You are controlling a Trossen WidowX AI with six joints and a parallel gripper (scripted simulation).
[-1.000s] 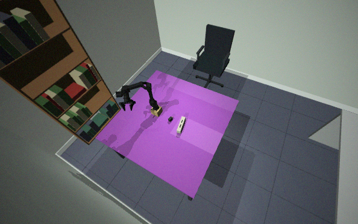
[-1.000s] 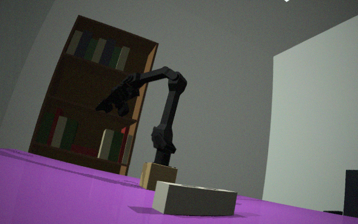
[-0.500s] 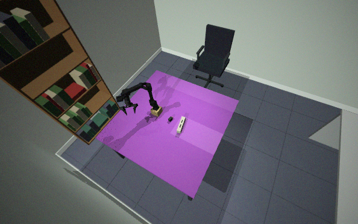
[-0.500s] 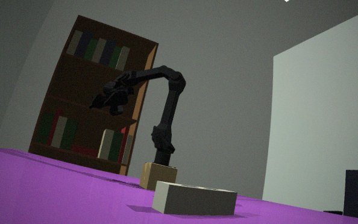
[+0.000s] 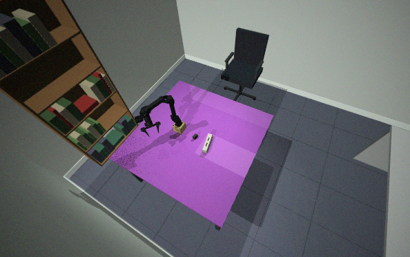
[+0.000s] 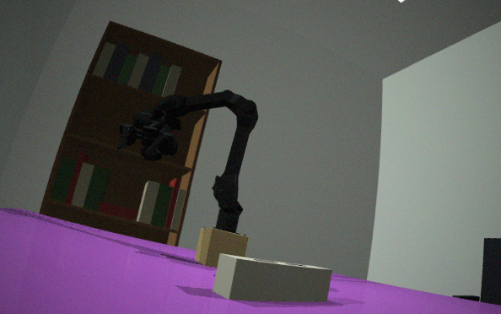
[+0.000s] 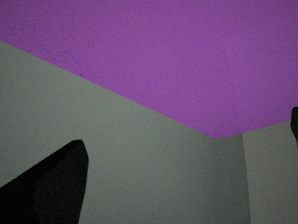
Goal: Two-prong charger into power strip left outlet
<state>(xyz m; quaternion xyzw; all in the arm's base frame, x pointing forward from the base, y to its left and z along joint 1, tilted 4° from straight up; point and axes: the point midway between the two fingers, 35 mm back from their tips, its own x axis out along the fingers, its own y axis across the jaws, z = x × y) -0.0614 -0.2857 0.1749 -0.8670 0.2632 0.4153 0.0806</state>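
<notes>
Now: the two-prong charger 27 cm ahead of my gripper tip, 29 cm to the left of it and 23 cm below it.
</notes>
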